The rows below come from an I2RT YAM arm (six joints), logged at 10 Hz.
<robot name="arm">
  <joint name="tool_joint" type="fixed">
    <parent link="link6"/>
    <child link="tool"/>
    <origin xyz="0 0 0" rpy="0 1.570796 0"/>
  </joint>
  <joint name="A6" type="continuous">
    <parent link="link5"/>
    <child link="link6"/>
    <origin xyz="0.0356 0 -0.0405"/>
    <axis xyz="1 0 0"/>
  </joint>
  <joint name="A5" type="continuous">
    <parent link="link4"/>
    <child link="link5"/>
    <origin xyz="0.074 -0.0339 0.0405"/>
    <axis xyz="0 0 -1"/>
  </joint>
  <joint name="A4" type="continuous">
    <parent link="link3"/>
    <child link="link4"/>
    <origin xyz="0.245 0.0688 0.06"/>
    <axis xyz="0 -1 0"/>
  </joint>
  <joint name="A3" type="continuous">
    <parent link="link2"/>
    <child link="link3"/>
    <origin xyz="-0.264 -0.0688 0"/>
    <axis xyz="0 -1 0"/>
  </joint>
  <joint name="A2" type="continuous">
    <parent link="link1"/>
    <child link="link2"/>
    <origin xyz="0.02 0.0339 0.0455"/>
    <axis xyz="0 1 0"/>
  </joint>
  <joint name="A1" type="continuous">
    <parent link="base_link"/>
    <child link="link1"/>
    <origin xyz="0 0 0.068"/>
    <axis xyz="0 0 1"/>
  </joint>
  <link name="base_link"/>
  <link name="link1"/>
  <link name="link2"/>
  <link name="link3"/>
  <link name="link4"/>
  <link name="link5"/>
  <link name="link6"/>
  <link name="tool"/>
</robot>
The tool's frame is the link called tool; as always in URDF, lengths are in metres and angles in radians. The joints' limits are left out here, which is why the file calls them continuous.
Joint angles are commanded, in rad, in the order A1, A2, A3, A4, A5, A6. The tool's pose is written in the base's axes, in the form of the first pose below.
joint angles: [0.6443, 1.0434, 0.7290, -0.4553, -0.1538, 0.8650]
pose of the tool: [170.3, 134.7, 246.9, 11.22, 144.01, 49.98]
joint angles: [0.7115, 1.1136, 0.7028, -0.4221, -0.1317, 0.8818]
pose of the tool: [167.8, 150.8, 226.7, 8.85, 148.23, 47.88]
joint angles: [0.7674, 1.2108, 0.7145, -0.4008, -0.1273, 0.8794]
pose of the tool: [169.0, 169.3, 211.2, 5.14, 152.43, 45.77]
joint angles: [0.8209, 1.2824, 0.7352, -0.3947, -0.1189, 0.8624]
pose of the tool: [167.1, 185.6, 201.9, 0.22, 155.12, 43.77]
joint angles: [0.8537, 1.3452, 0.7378, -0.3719, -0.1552, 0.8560]
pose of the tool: [164.9, 197.5, 189.6, -3.57, 158.34, 44.48]
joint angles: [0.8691, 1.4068, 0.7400, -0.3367, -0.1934, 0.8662]
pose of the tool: [165.9, 206.9, 177.7, -4.78, 160.96, 45.89]
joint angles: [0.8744, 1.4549, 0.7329, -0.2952, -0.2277, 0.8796]
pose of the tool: [167.1, 212.4, 166.4, -4.87, 162.87, 47.48]
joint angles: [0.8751, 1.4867, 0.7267, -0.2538, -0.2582, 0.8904]
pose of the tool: [168.7, 216.2, 159.2, -4.82, 163.68, 49.63]
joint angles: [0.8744, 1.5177, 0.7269, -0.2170, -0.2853, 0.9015]
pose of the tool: [171.1, 220.2, 153.7, -4.59, 164.24, 51.71]
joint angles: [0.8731, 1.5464, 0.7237, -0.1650, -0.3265, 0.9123]
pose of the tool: [173.4, 224.6, 148.7, -4.90, 164.36, 55.35]
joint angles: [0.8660, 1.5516, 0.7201, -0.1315, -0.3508, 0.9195]
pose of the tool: [175.8, 225.6, 148.6, -4.71, 163.61, 58.08]
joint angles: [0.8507, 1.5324, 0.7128, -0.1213, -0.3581, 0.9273]
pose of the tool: [178.0, 221.8, 152.5, -3.35, 162.45, 59.53]
